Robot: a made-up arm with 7 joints. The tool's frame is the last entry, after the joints. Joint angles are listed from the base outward. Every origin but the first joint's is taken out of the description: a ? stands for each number. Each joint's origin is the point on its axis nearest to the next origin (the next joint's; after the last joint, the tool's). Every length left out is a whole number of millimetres.
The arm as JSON. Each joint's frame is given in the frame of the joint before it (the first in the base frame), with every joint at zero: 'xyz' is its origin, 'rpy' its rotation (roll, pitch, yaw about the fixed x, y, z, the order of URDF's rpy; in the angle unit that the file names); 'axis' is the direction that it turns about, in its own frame. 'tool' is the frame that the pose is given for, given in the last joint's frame.
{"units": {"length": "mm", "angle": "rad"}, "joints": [
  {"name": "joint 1", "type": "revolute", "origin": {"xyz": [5.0, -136.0, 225.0], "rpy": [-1.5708, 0.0, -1.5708]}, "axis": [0.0, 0.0, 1.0]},
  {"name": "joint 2", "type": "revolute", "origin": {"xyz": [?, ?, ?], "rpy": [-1.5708, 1.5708, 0.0]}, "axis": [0.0, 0.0, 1.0]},
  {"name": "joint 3", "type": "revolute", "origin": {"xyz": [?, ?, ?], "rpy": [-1.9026, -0.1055, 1.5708]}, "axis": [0.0, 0.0, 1.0]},
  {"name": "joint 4", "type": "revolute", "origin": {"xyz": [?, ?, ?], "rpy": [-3.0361, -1.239, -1.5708]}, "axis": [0.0, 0.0, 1.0]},
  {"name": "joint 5", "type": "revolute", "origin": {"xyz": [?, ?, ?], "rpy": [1.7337, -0.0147, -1.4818]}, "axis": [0.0, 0.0, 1.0]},
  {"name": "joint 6", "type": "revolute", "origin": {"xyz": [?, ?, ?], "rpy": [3.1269, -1.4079, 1.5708]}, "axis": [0.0, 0.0, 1.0]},
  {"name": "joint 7", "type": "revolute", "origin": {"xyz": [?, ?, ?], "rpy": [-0.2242, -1.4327, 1.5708]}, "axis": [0.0, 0.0, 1.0]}
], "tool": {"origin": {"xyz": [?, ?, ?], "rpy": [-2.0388, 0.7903, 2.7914]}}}
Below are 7 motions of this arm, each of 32 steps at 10 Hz.
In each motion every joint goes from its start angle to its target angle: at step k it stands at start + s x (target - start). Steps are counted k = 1, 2, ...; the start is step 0. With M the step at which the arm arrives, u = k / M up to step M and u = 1 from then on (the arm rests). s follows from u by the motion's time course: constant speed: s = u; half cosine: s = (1 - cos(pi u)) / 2; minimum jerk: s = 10 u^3 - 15 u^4 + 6 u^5.
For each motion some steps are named. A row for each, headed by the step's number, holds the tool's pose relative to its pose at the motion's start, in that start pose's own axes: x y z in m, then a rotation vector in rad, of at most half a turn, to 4 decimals.
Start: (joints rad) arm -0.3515 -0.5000 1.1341 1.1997 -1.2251 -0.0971 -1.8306
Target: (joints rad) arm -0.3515 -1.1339 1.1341 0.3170 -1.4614 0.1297 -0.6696
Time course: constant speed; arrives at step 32
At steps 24, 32:
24: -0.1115 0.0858 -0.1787 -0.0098 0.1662 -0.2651
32: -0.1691 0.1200 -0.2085 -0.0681 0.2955 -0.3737

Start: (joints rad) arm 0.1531 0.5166 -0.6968 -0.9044 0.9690 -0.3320 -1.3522
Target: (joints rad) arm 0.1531 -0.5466 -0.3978 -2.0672 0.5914 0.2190 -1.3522
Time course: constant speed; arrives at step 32
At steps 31, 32:
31: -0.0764 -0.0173 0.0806 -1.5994 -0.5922 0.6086
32: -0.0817 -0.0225 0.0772 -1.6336 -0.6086 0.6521

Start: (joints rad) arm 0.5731 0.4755 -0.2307 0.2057 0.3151 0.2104 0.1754
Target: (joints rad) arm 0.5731 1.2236 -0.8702 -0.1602 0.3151 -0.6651 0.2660
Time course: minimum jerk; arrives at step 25
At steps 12, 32:
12: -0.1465 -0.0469 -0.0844 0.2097 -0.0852 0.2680
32: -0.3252 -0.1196 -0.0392 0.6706 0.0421 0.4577

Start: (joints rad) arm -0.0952 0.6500 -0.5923 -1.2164 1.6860 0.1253 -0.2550
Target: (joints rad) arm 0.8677 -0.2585 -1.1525 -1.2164 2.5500 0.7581 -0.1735
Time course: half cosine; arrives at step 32
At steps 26, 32:
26: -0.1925 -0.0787 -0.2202 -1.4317 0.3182 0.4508
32: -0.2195 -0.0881 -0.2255 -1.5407 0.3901 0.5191

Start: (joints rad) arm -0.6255 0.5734 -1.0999 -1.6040 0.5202 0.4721 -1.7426
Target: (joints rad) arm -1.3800 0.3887 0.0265 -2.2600 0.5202 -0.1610 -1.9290
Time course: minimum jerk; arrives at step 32
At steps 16, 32:
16: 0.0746 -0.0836 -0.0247 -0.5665 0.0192 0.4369
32: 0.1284 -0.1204 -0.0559 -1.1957 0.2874 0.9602

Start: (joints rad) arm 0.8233 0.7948 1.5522 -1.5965 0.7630 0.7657 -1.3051
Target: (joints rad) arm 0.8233 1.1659 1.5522 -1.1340 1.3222 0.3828 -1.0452
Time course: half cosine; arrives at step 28
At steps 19, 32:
19: -0.0545 -0.1244 -0.1683 -0.5899 0.3433 0.3663
32: -0.0887 -0.1789 -0.2047 -0.7127 0.4718 0.5111

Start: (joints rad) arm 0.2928 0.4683 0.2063 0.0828 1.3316 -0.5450 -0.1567
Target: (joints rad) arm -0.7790 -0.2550 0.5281 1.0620 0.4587 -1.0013 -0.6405
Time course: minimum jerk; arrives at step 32
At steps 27, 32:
27: -0.0824 -0.1564 -0.0842 0.3763 0.2745 0.0524
32: -0.0900 -0.1593 -0.0851 0.3853 0.2887 0.0569

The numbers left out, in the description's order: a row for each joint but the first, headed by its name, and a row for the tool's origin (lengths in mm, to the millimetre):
joint 2: 27.0 -51.0 0.0
joint 3: -79.0 91.0 0.0
joint 4: -135.0 -221.0 0.0
joint 5: 56.0 51.0 0.0
joint 6: 420.0 3.0 0.0
joint 7: -106.0 -177.0 0.0
tool: 48.0 -8.0 0.0

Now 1 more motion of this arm.
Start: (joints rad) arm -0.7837 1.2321 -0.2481 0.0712 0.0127 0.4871 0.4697
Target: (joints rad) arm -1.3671 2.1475 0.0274 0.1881 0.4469 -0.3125 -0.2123
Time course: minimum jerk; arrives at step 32
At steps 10, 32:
10: -0.0205 0.0169 -0.0603 0.0278 0.0379 0.0569
32: -0.1122 -0.0344 -0.3359 0.2341 0.3973 0.1739

